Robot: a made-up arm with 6 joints.
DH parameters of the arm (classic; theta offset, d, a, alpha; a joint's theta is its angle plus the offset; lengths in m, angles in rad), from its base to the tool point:
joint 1: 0 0.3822 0 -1.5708
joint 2: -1.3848 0 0.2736 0
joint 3: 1.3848 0 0.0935 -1.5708
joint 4: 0 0.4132 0 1.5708
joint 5: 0 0 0.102 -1.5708
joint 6: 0 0.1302 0 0
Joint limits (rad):
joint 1: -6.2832..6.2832
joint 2: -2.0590..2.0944
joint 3: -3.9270..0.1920
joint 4: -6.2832..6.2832
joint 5: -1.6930..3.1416
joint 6: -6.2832..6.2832
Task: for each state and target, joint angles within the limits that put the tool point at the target. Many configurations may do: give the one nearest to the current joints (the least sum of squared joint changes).
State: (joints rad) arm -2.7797 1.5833 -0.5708 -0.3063 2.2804 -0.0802
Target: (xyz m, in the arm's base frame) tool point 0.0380 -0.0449 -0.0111
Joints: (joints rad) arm -2.8683 1.5911 -1.0126 0.3347 2.0592 -0.0802
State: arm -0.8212 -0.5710 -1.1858 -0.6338 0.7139 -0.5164
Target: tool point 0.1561 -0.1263 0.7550
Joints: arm -0.4998 -1.4662 -0.6714 -0.3735 1.3046 -0.5164
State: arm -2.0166 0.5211 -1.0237 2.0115 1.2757 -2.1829
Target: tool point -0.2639 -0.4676 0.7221
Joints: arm -2.2753 -0.2642 -1.1670 2.0221 1.4174 -2.1829
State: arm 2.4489 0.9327 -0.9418 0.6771 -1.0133 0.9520
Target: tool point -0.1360 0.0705 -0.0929
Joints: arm 2.8758 1.3841 -0.5819 0.1967 -0.8687 0.9520
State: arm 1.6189 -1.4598 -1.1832 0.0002 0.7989 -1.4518
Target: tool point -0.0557 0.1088 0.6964
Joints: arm 1.8632 -1.8420 -0.5033 0.1713 1.5584 -1.4518
